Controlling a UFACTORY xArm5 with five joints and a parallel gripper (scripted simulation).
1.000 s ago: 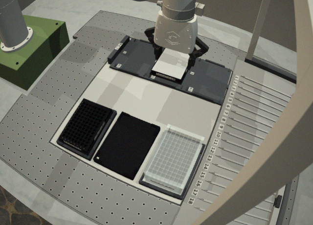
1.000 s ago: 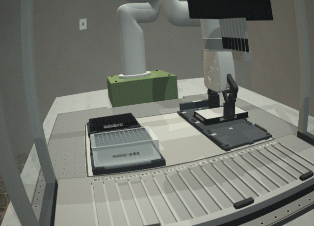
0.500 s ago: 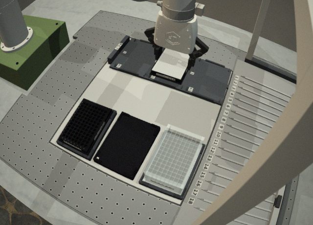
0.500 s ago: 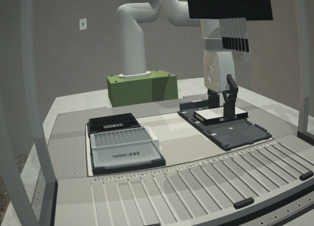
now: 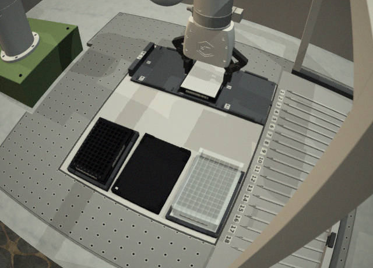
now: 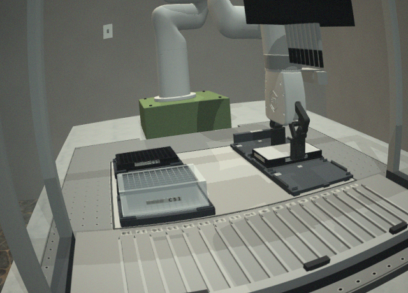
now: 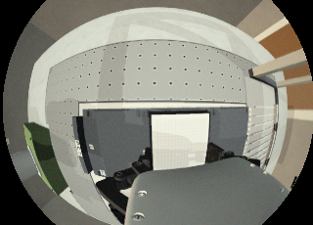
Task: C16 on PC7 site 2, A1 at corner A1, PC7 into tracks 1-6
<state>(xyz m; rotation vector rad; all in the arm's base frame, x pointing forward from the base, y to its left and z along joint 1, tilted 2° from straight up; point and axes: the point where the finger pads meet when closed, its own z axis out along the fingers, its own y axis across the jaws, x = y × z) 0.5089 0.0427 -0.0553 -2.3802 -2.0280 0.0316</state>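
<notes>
My hand is 10 mm past the carrier PC7 and 20 mm above it. From my hand the other things lie so: nest S2: 50 mm behind, 250 mm to the right, 30 mm below; frame post: 120 mm ahead, 440 mm to the right, 210 mm above; black plate C15: 160 mm behind, 240 mm to the right, 10 mm below.
</notes>
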